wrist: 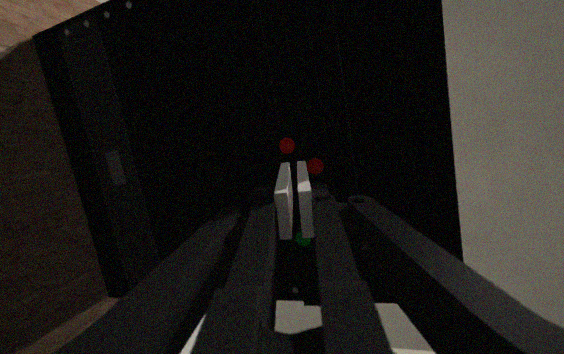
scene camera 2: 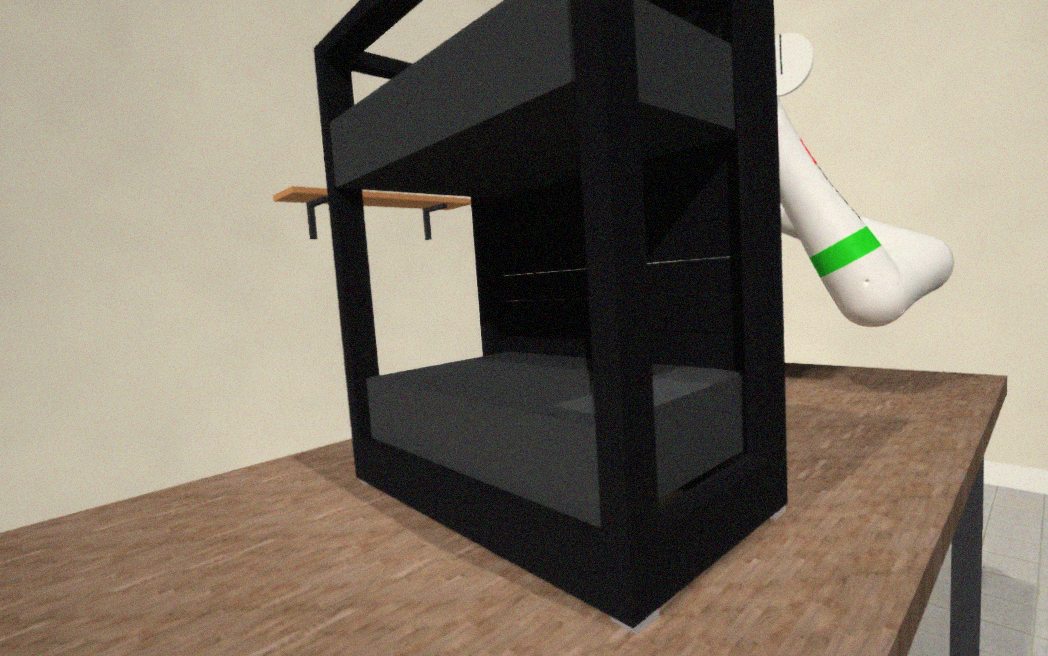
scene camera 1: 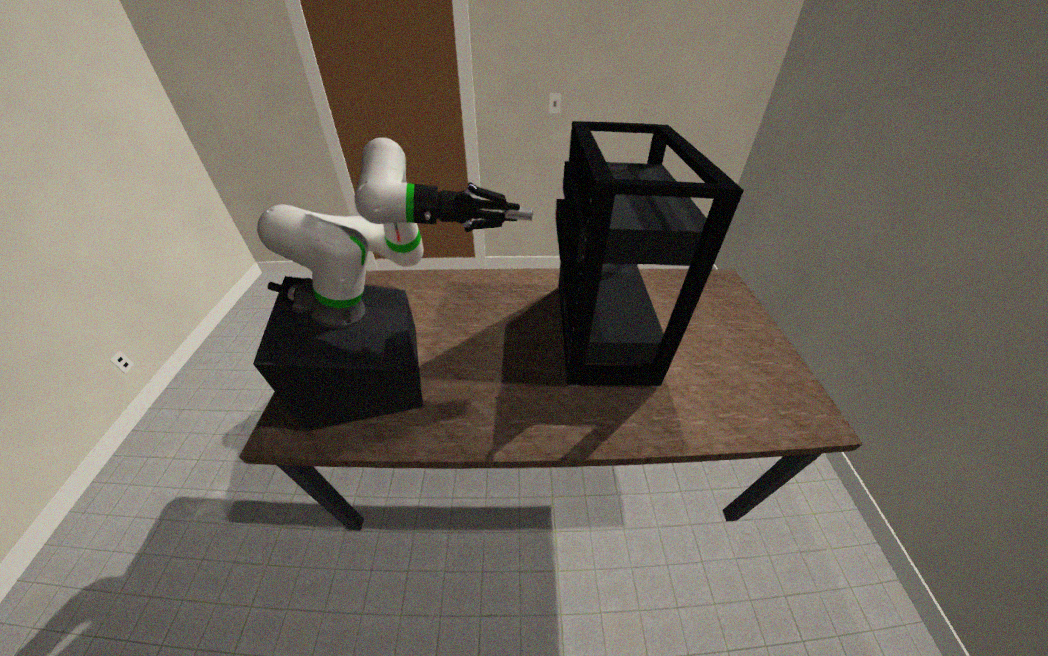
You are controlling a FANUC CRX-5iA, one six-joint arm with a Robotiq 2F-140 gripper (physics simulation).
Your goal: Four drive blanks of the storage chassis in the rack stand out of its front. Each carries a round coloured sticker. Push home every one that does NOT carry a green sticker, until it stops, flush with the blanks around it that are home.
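Places are measured from the arm's base along level axes (x ahead, y left, z up), in centimetres.
Pixels of known places: gripper, fingertip midpoint: (wrist: 294,178) (scene camera 1: 531,214); arm's base, link origin: (scene camera 1: 337,311).
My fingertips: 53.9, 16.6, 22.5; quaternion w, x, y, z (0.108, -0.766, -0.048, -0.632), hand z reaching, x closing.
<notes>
Ahead of a thing's pixels: the offset from my fingertips to its middle, as dx, dy, dz. "spot": to the spot under its first point. Level surfaces: height alone.
The black rack (scene camera 1: 696,286) (scene camera 2: 614,309) stands on the table. In the wrist view its dark front fills the middle, with two red stickers, an upper one @(spot: +6.5, +3.3, -1.8) (wrist: 287,145) and a lower one @(spot: +6.6, +0.4, +1.0) (wrist: 315,166) to its right. A green sticker @(+7.1, -8.1, -1.9) (wrist: 303,239) shows below, partly covered by the right fingertip. A fourth sticker does not show. The blanks' edges are too dark to tell how far they stand out. My gripper (scene camera 1: 526,214) (wrist: 294,178) is shut, its pale pads a narrow gap apart with nothing between them. It points at the rack's front, apart from it in scene camera 1.
Grey units sit in the rack, an upper one (scene camera 1: 657,241) (scene camera 2: 456,108) and a lower one (scene camera 1: 626,324) (scene camera 2: 479,440). The arm stands on a dark block (scene camera 1: 340,386) at the left of the table @(dz -46.1) (scene camera 1: 464,440) (scene camera 2: 193,572). A wooden wall shelf (scene camera 2: 297,193) shows behind the rack.
</notes>
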